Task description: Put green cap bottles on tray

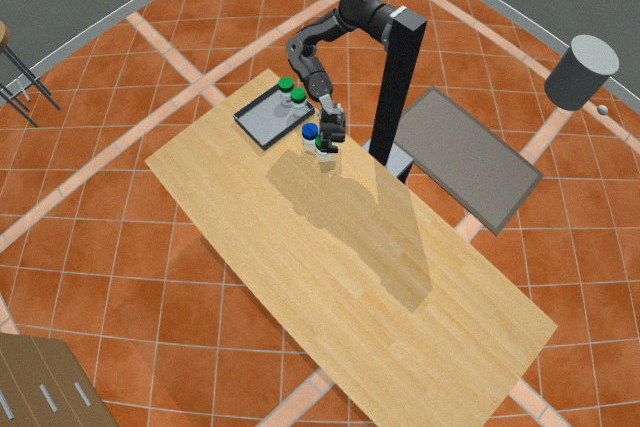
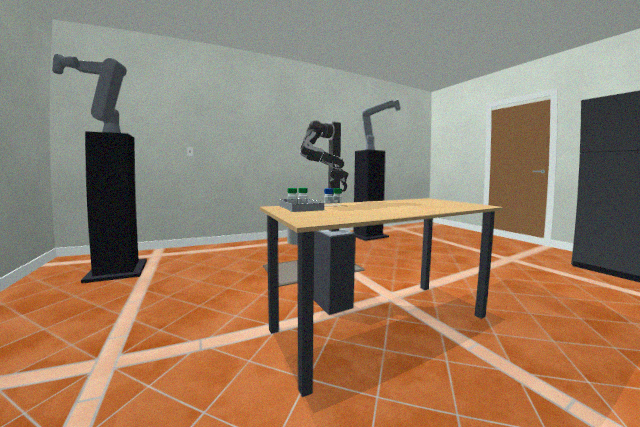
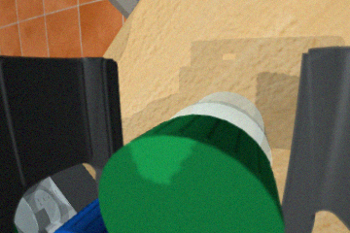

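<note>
My gripper is now 1 cm short of the blue-capped bottle, 8 cm to the left of it and 5 cm above it. From my hand the other things lie so: tray: 2 cm ahead, 26 cm to the right, 8 cm below.
</note>
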